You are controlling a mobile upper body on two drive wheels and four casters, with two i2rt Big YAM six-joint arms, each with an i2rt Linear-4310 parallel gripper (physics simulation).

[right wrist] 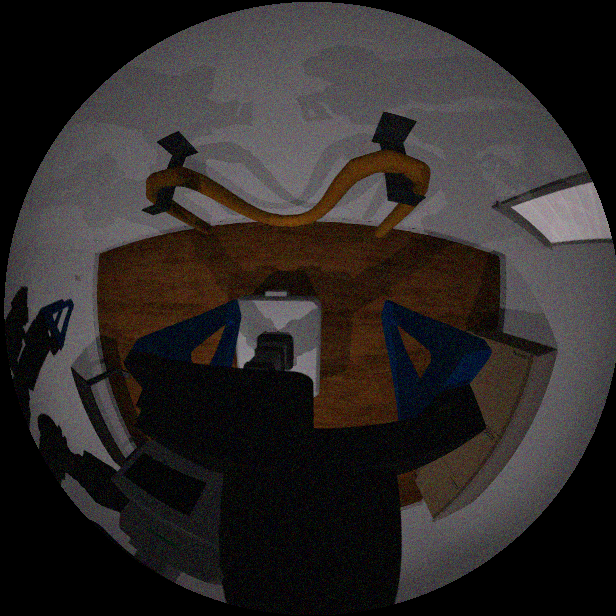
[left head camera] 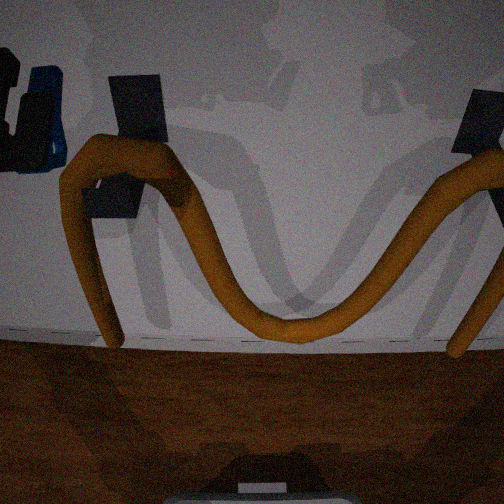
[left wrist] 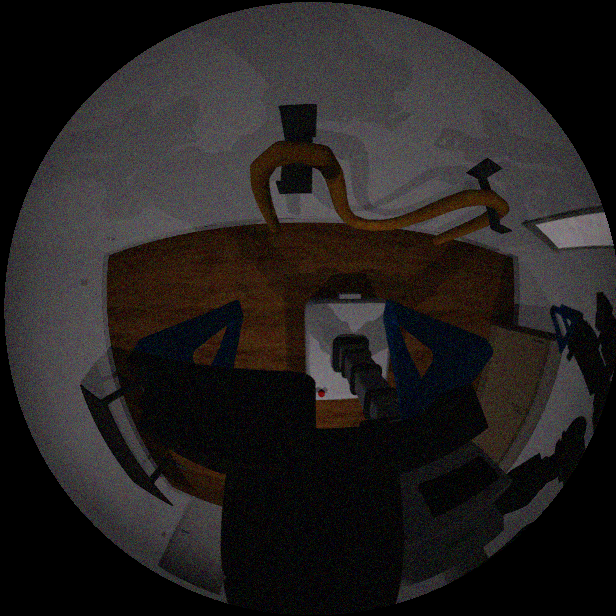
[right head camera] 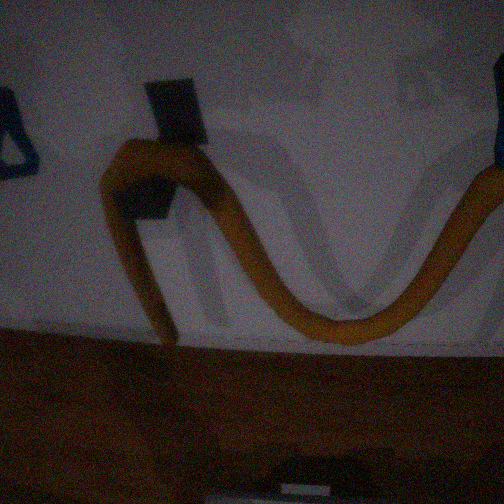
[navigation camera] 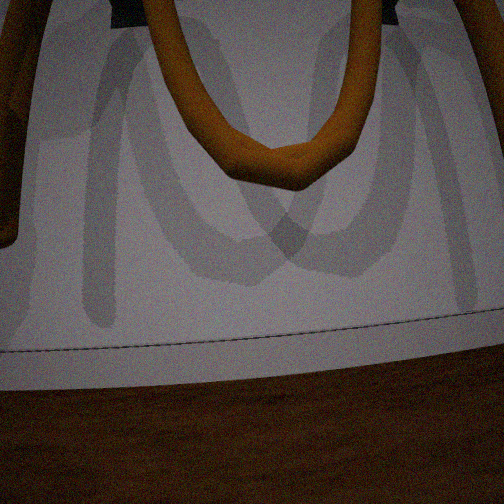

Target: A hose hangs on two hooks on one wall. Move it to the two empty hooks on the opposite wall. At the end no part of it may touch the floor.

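Note:
The orange hose [left head camera: 280, 320] hangs on two dark hooks on the pale wall ahead, the left hook [left head camera: 136, 107] and the right hook [left head camera: 481, 122]. It sags in a loop between them, and both ends hang down to just above the skirting. It also shows in the right head view [right head camera: 345, 327], the left wrist view [left wrist: 298, 158], the right wrist view [right wrist: 287, 215] and the navigation view [navigation camera: 280, 162]. My left gripper [left head camera: 30, 120] is open and empty, left of the left hook and apart from the hose. My right gripper [right head camera: 499, 115] shows only at the picture's right edge. Its blue fingers [right wrist: 310, 344] stand wide and empty.
A brown wooden floor [left head camera: 250, 425] meets a white skirting strip [navigation camera: 250, 355] under the hose. My own white base [left wrist: 344, 344] shows below the wrist cameras. A bright panel [right wrist: 566, 215] sits on the side wall at the right.

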